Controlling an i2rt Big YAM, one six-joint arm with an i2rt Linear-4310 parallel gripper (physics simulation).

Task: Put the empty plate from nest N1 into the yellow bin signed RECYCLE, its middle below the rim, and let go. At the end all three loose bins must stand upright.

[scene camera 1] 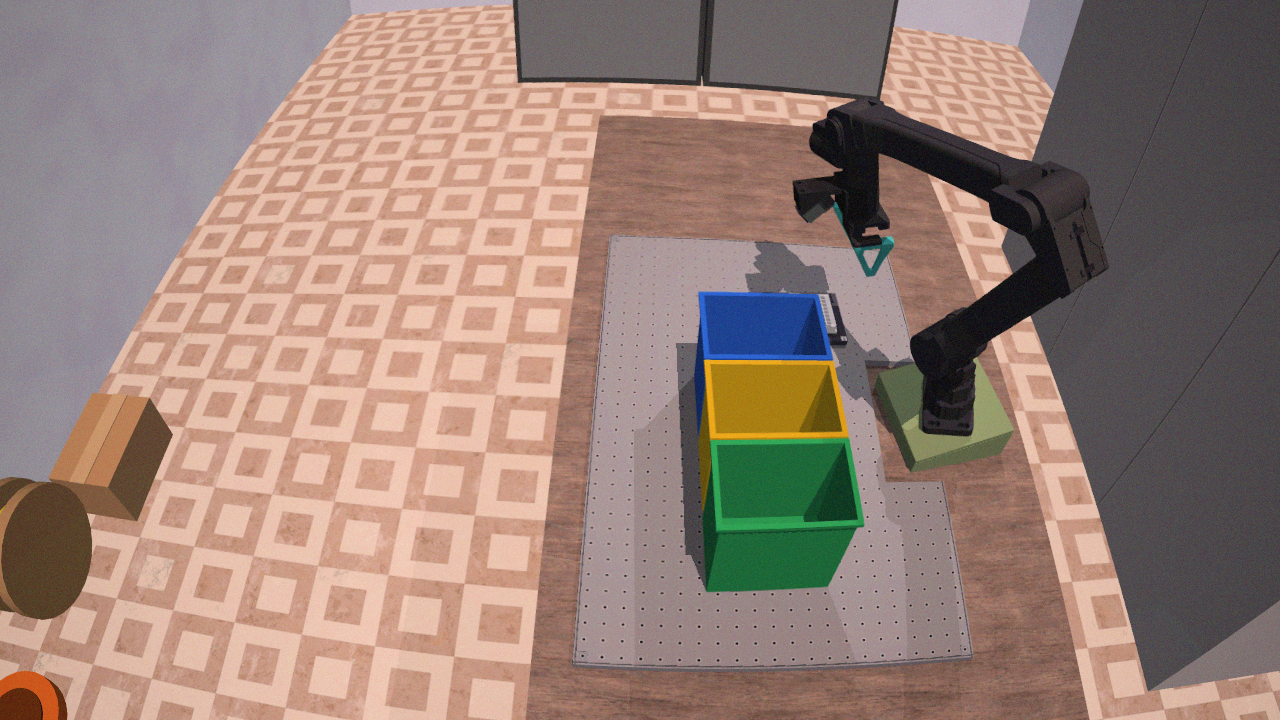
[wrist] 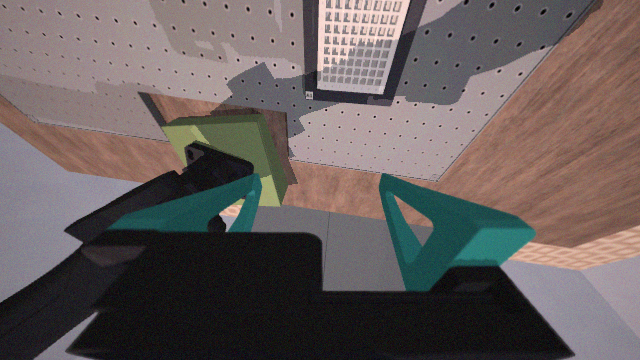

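Seen in the pictures: gripper, fingertip midpoint: (scene camera 1: 862,258) (wrist: 320,180); arm's base, link origin: (scene camera 1: 947,404) (wrist: 223,170).
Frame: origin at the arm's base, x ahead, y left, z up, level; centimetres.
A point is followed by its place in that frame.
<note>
The white plate (scene camera 1: 828,315) @[x 21.8, y -16.2, z -1.2 cm] (wrist: 357,50) @[x 25.1, y -16.7, z -2.1 cm] with a grid of small wells lies flat in a dark nest frame (scene camera 1: 841,338) @[x 18.9, y -12.6, z -2.5 cm] (wrist: 350,97) @[x 20.1, y -18.1, z -2.5 cm]. In the scene view it is right beside the blue bin, which hides part of the nest. I cannot read a nest name. The yellow bin (scene camera 1: 774,398) @[x 29.0, y 11.8, z 7.1 cm] stands upright between the blue bin (scene camera 1: 760,326) @[x 33.0, y -0.9, z 8.0 cm] and the green bin (scene camera 1: 778,559) @[x 24.4, y 36.5, z 5.4 cm], both upright; no sign is readable. My gripper (scene camera 1: 855,245) @[x 18.5, y -16.2, z 12.7 cm] (wrist: 320,180) @[x 18.5, y -16.2, z 12.7 cm] is open and empty, high above the board, behind and to the right of the blue bin in the scene view.
The bins stand close together in a row on the perforated board (scene camera 1: 644,617) @[x 39.6, y 44.3, z -3.7 cm] (wrist: 350,145) @[x 12.4, y -21.7, z -3.7 cm]. My arm's base stands on a green block (scene camera 1: 982,407) @[x -6.1, y 0.0, z 1.1 cm] (wrist: 240,135) @[x 8.8, y -3.2, z -1.3 cm] to the right of the yellow bin. A tall dark grey panel (scene camera 1: 1154,268) rises at the right.
</note>
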